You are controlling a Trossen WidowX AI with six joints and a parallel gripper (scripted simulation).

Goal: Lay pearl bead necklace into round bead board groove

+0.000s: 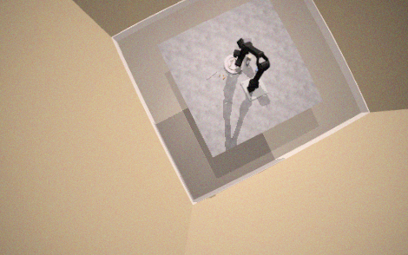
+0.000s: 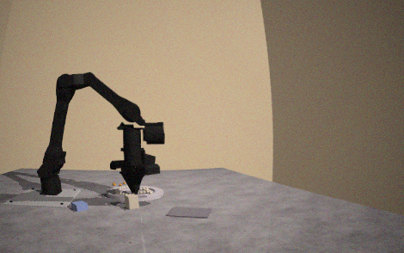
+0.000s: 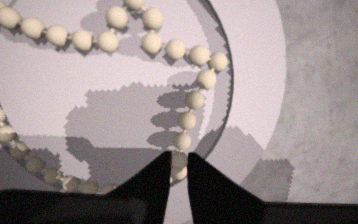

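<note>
The round bead board is 6 cm to the left of my gripper tip and 1 cm below it. The rest, counted from my gripper tip: flat grey plate: 17 cm to the right, 15 cm ahead, 1 cm below; cream cube: 11 cm to the right; blue block: 15 cm behind, 14 cm to the right, 1 cm below.
</note>
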